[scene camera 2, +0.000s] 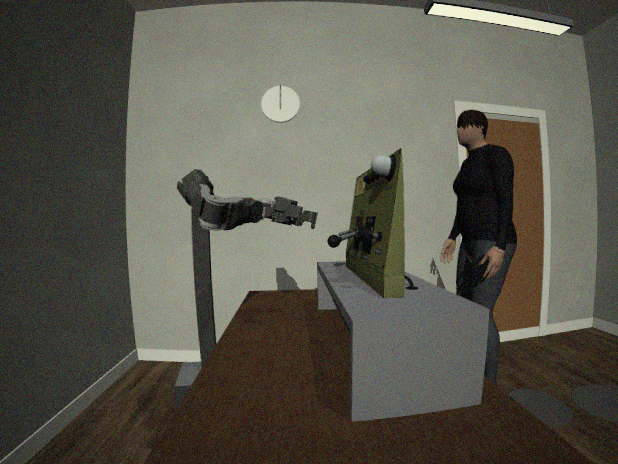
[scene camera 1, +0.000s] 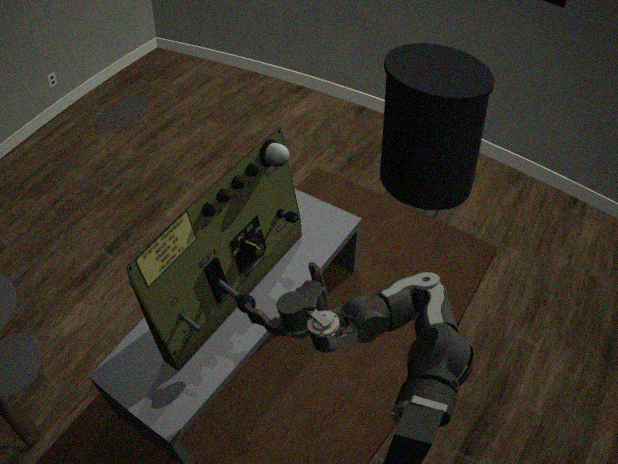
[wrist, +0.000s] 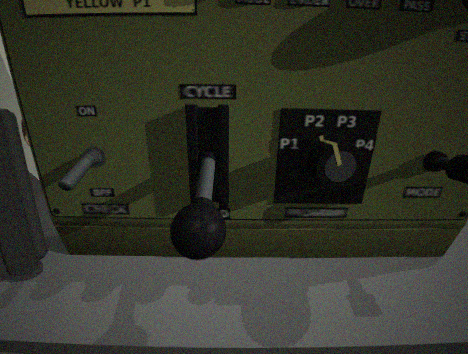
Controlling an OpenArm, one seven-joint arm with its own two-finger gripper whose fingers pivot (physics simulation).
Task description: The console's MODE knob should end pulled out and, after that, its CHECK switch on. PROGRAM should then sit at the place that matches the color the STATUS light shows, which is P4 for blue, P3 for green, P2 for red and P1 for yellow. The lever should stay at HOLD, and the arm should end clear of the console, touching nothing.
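Observation:
The green console (scene camera 1: 162, 325) (scene camera 2: 395, 270) (wrist: 125, 55) stands on a grey bench. Its MODE knob (scene camera 1: 291, 217) (wrist: 457, 167) stands off the panel on a stem; how far out is unclear. The CHECK switch (scene camera 1: 189, 321) (wrist: 80, 169) points down toward OFF. The PROGRAM knob (wrist: 341, 167) has its yellow pointer tip just below P2. The CYCLE lever (scene camera 1: 230, 288) (scene camera 2: 346, 235) (wrist: 198, 230) is down at HOLD. The STATUS light (scene camera 1: 276, 154) (scene camera 2: 381, 166) looks whitish grey, unlit. My gripper (scene camera 1: 282, 286) (scene camera 2: 312, 220) is open and empty before the console, apart from the lever ball in scene camera 2.
The grey bench (scene camera 1: 320, 210) (scene camera 2: 415, 360) extends in front of the console. Small dark lamps (scene camera 1: 237, 182) line the panel's upper part beside a yellow card (scene camera 1: 166, 248). A black drum (scene camera 1: 432, 135) stands beyond the bench. A person (scene camera 2: 482, 200) stands behind the console.

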